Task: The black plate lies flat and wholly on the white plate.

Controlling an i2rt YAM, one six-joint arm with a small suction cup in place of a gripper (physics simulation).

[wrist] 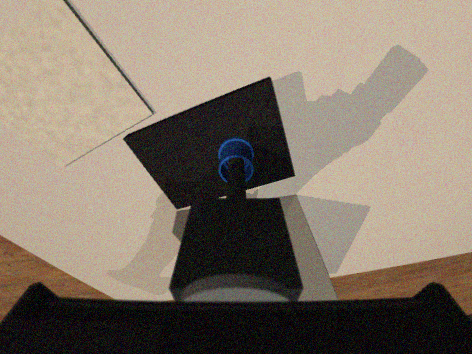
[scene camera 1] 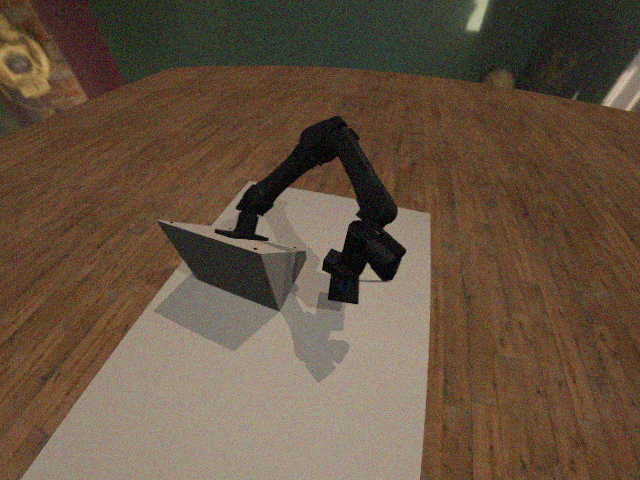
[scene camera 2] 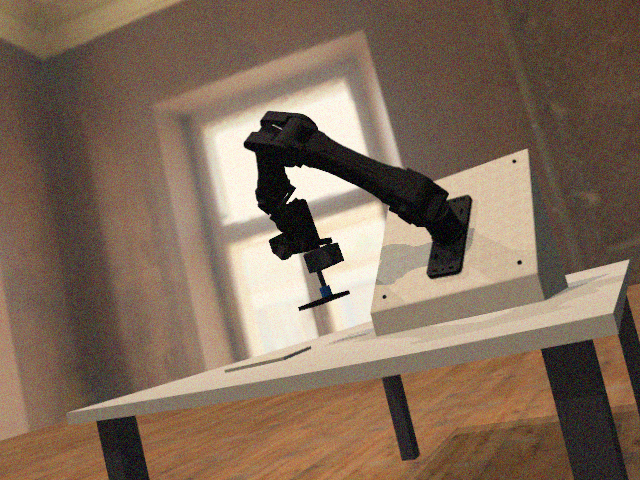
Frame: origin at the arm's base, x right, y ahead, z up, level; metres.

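Seen in the pictures: hand at its tool point: (wrist: 236, 147) (scene camera 1: 342, 289) (scene camera 2: 329, 301); arm's base at its link origin: (scene camera 1: 243, 237) (scene camera 2: 451, 236).
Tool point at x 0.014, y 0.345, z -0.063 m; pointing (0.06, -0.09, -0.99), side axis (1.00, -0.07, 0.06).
Pixels of each thing's top centre, then the offset from my tool point to it. Level surfaces: height alone.
- black plate at its top centre: (wrist: 213, 163) (scene camera 2: 323, 295) (scene camera 1: 344, 280) dy -0.003, dx -0.020, dz +0.016 m
- white plate at its top centre: (wrist: 57, 100) (scene camera 2: 269, 357) (scene camera 1: 369, 260) dy +0.035, dx -0.201, dz -0.086 m
- white table at its surface level: dz -0.093 m
The black plate (scene camera 1: 337, 297) (scene camera 2: 310, 305) (wrist: 200, 130) hangs from my suction cup (scene camera 1: 344, 285) (scene camera 2: 325, 292) (wrist: 236, 160), raised well above the table. It looks about level in scene camera 2. The cup, with its blue ring, sits on the plate's upper face, off its middle in the wrist view. The white plate (scene camera 2: 258, 364) (wrist: 55, 80) lies flat on the table. In the wrist view it is at the upper left, partly out of frame, its near corner close to the black plate's edge. In scene camera 1 a thin edge of the white plate (scene camera 1: 374, 281) shows behind the arm.
A large pale slanted block (scene camera 1: 227, 268) (scene camera 2: 480, 206) carries the arm's base on the white table (scene camera 1: 289, 413) (scene camera 2: 206, 384) (wrist: 350, 30). The arm and black plate cast shadows on the table. Wooden floor (scene camera 1: 516, 310) shows beyond the table's edges.
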